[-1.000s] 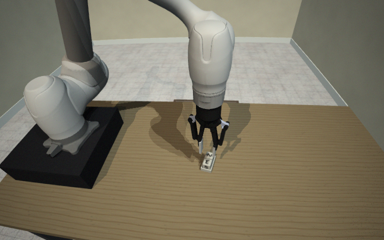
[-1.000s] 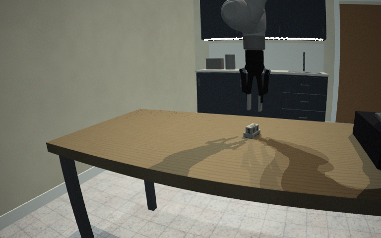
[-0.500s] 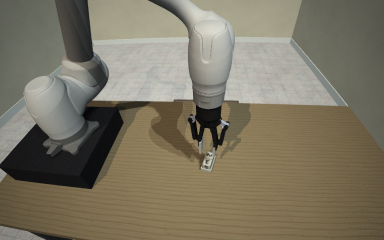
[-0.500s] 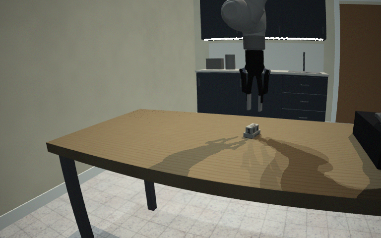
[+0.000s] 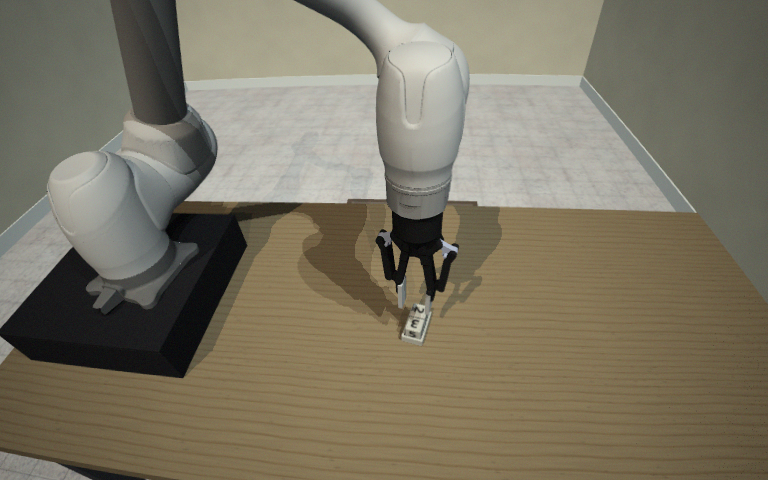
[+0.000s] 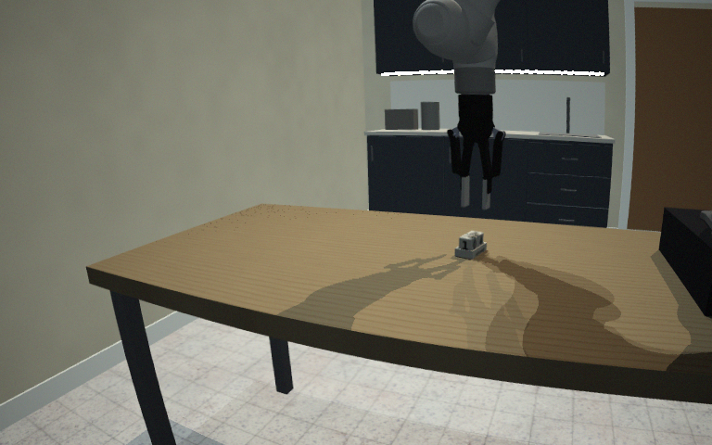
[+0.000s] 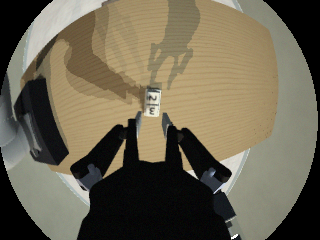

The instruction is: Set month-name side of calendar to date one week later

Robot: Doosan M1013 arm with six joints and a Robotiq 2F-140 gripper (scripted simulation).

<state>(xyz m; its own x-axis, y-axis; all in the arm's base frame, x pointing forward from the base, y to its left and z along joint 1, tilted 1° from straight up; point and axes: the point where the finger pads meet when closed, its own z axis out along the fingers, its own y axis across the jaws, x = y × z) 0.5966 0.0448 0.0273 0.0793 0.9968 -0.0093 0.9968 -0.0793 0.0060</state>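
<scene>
Right now the white tray is 20 mm to the left of my hand and 120 mm below it.
</scene>
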